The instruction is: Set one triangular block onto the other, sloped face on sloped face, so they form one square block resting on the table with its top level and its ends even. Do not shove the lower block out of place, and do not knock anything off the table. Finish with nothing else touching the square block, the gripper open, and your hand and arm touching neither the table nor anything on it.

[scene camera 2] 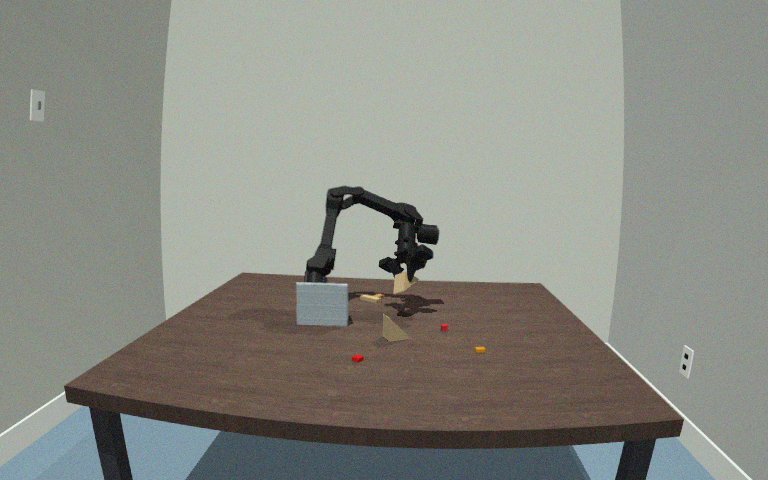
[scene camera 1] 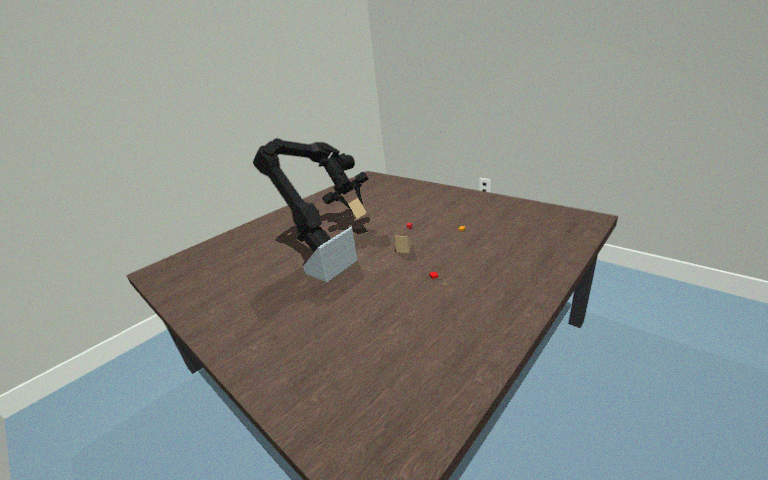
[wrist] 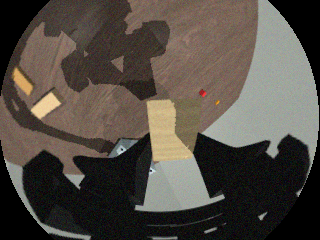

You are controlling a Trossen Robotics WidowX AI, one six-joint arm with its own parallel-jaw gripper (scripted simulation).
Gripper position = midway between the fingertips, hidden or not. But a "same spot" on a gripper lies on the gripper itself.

The gripper shows in scene camera 2, in scene camera 1 (357, 207) and in the wrist view. The same spot on the gripper: (scene camera 2: 413, 261) is (wrist: 226, 185).
